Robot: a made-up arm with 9 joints. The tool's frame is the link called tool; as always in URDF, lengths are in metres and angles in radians.
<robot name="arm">
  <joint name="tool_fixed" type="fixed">
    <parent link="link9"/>
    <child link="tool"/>
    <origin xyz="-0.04 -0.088 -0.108"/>
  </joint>
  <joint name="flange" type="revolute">
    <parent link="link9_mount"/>
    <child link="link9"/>
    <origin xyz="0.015 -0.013 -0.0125"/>
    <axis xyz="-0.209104 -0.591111 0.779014"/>
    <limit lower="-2" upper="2.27"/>
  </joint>
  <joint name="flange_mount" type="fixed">
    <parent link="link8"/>
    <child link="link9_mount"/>
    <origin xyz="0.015 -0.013 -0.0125"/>
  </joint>
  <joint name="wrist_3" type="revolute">
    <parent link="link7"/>
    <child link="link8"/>
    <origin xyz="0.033 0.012 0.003"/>
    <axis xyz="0 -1 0"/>
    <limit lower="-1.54" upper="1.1"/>
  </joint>
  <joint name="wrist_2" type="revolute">
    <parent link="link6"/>
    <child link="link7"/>
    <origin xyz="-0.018 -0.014 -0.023"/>
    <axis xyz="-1 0 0"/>
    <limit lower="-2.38" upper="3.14"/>
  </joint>
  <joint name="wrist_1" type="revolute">
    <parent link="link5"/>
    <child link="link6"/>
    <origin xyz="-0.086 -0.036 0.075"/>
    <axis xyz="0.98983 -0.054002 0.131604"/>
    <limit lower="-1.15" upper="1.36"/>
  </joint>
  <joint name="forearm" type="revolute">
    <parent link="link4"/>
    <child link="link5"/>
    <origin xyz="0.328 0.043 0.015"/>
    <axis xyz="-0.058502 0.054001 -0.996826"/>
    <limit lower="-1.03" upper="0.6"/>
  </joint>
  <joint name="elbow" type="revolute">
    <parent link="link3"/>
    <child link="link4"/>
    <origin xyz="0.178 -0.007 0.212"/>
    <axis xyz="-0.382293 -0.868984 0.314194"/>
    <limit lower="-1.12" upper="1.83"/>
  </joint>
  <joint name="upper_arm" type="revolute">
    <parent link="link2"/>
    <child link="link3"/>
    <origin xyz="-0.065 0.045 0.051"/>
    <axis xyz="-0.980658 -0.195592 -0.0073"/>
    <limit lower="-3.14" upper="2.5"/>
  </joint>
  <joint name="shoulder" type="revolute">
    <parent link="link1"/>
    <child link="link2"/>
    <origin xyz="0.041 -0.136 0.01"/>
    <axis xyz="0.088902 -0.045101 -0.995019"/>
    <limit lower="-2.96" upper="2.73"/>
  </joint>
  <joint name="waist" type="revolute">
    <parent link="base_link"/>
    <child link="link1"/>
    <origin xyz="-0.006 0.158 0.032"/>
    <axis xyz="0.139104 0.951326 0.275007"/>
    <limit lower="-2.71" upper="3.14"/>
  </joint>
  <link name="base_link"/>
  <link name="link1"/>
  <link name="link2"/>
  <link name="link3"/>
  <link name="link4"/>
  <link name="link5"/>
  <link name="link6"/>
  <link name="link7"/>
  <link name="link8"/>
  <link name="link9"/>
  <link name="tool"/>
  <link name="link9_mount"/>
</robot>
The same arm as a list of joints. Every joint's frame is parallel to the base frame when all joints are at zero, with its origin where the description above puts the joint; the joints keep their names.
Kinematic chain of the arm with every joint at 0, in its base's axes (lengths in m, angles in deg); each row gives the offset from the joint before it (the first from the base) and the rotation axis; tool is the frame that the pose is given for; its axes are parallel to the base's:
waist: xyz -0.006 0.158 0.032 axis 0.139104 0.951326 0.275007
shoulder: xyz 0.041 -0.136 0.01 axis 0.088902 -0.045101 -0.995019
upper_arm: xyz -0.065 0.045 0.051 axis -0.980658 -0.195592 -0.0073
elbow: xyz 0.178 -0.007 0.212 axis -0.382293 -0.868984 0.314194
forearm: xyz 0.328 0.043 0.015 axis -0.058502 0.054001 -0.996826
wrist_1: xyz -0.086 -0.036 0.075 axis 0.98983 -0.054002 0.131604
wrist_2: xyz -0.018 -0.014 -0.023 axis -x
wrist_3: xyz 0.033 0.012 0.003 axis -y
flange: xyz 0.03 -0.026 -0.025 axis -0.209104 -0.591111 0.779014
tool: xyz -0.04 -0.088 -0.108
Joint limits (deg, base to tool): -155.27..179.91 -169.6..156.42 -179.91..143.24 -64.17..104.85 -59.01..34.38 -65.89..77.92 -136.36..179.91 -88.24..63.03 -114.59..130.06

